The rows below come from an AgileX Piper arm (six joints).
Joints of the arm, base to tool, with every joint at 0 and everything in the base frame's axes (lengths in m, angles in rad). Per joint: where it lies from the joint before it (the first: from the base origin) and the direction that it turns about. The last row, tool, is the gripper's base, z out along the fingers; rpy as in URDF.
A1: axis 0 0 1 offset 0.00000 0.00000 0.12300
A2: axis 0 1 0 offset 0.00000 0.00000 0.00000
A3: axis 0 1 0 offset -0.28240 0.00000 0.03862
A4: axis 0.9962 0 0.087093 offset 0.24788 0.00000 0.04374
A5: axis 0 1 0 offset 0.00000 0.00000 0.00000
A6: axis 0.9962 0 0.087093 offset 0.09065 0.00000 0.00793
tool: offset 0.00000 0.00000 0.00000 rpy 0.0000 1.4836 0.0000
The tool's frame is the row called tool.
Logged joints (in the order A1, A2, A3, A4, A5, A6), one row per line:
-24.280 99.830 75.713 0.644 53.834 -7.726
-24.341 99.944 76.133 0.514 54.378 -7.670
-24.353 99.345 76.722 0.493 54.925 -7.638
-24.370 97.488 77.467 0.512 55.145 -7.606
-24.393 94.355 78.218 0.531 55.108 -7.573
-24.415 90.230 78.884 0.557 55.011 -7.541
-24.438 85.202 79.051 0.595 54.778 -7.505
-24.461 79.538 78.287 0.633 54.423 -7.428
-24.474 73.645 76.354 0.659 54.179 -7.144
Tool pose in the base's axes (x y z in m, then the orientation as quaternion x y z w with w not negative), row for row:
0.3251 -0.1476 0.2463 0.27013 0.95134 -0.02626 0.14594
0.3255 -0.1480 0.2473 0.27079 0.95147 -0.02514 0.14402
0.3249 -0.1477 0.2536 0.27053 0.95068 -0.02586 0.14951
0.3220 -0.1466 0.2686 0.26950 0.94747 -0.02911 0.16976
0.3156 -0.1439 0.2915 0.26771 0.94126 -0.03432 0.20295
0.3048 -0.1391 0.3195 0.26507 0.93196 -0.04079 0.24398
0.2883 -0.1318 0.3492 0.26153 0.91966 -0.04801 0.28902
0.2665 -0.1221 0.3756 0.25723 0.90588 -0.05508 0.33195
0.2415 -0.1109 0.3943 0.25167 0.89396 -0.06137 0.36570
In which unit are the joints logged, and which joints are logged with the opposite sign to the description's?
The joints are logged in degrees. Opposite sign: A3, A4, A6.
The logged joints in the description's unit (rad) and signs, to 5 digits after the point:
-0.42377 1.74236 -1.32144 -0.01124 0.93958 0.13484
-0.42483 1.74435 -1.32877 -0.00897 0.94908 0.13387
-0.42504 1.73390 -1.33905 -0.00860 0.95862 0.13331
-0.42534 1.70149 -1.35205 -0.00894 0.96246 0.13275
-0.42574 1.64681 -1.36516 -0.00927 0.96182 0.13217
-0.42612 1.57481 -1.37679 -0.00972 0.96012 0.13162
-0.42652 1.48706 -1.37970 -0.01038 0.95606 0.13099
-0.42692 1.38820 -1.36637 -0.01105 0.94986 0.12964
-0.42715 1.28535 -1.33263 -0.01150 0.94560 0.12469

